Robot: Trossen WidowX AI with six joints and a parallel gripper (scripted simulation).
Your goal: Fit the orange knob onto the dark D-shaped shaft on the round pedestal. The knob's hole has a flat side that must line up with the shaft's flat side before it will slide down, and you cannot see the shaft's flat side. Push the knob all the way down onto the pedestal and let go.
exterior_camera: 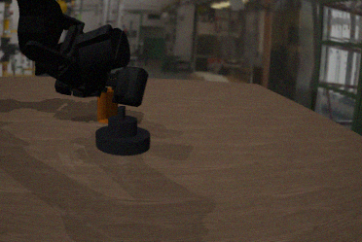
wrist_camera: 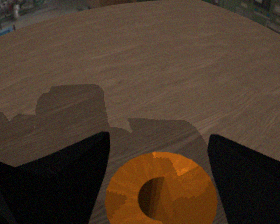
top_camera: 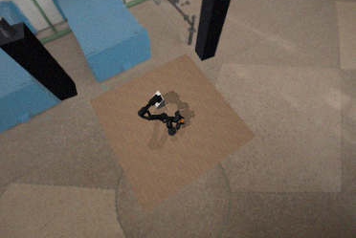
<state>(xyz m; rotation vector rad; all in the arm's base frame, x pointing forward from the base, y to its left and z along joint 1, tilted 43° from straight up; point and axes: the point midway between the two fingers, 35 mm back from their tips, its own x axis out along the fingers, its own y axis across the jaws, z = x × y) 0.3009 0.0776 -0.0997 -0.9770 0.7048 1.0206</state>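
My gripper tip is now 1 cm past the orange knob, 3 cm to the left of it and 2 cm above it. Also, from my gripper tip: pedestal: 4 cm ahead, 16 cm to the right, 2 cm below.
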